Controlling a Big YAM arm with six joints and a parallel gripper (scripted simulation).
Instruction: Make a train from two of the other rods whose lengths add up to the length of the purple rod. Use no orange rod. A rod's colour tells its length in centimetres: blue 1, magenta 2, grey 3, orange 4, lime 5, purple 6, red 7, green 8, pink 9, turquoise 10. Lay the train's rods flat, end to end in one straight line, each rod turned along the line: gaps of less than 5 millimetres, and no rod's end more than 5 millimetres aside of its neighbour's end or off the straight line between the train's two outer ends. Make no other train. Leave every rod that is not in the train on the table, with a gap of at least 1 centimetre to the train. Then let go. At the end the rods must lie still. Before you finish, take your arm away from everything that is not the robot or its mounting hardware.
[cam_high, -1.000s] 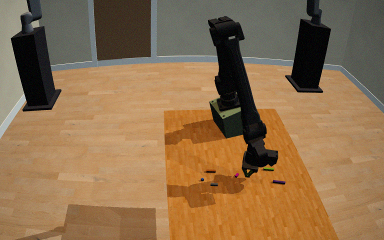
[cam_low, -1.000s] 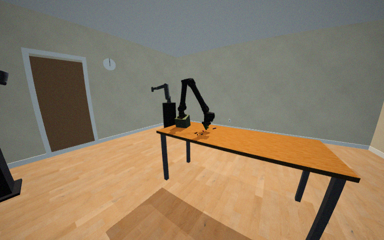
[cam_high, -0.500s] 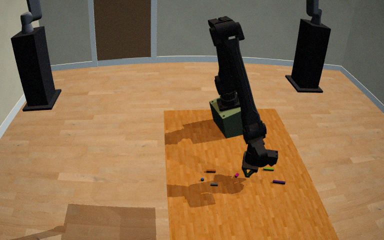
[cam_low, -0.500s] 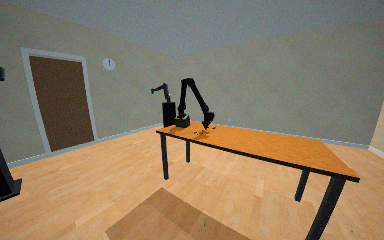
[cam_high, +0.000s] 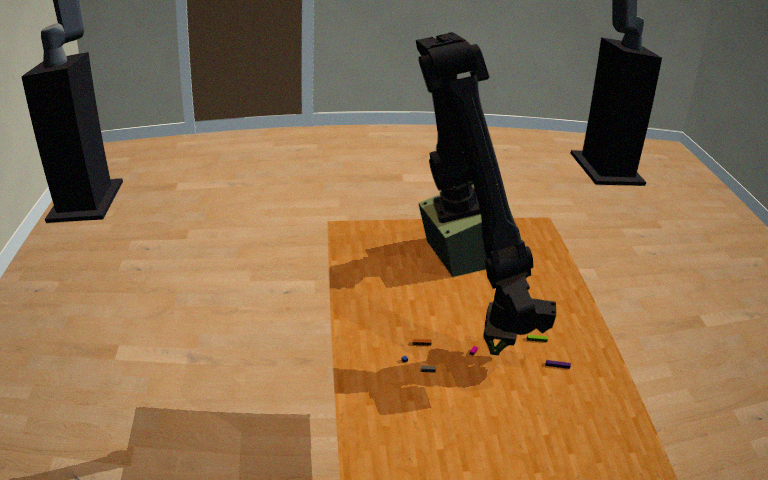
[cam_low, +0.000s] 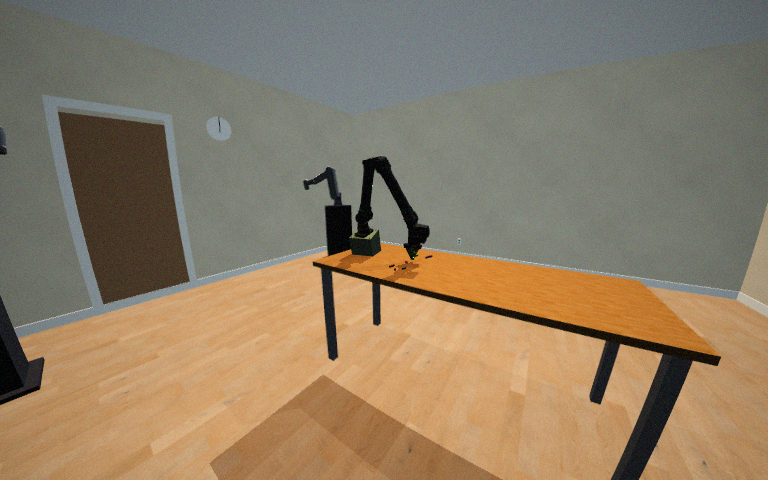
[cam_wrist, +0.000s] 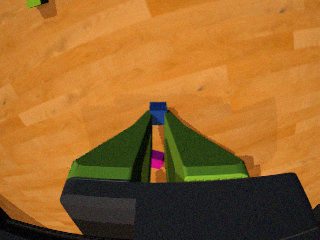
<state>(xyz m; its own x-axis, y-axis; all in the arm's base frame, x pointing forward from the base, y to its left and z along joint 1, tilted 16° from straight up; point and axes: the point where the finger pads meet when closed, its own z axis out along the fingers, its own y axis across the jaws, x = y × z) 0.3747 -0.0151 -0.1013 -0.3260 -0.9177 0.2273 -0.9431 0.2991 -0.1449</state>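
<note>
Right now the magenta rod is 2 cm behind my hand, 4 cm to the right of it and 2 cm below it. Round my hand: grey rod: 2 cm ahead, 15 cm to the right, 2 cm below; then purple rod: 5 cm ahead, 14 cm to the left, 2 cm below; then lime rod: 4 cm behind, 12 cm to the left, 2 cm below.
</note>
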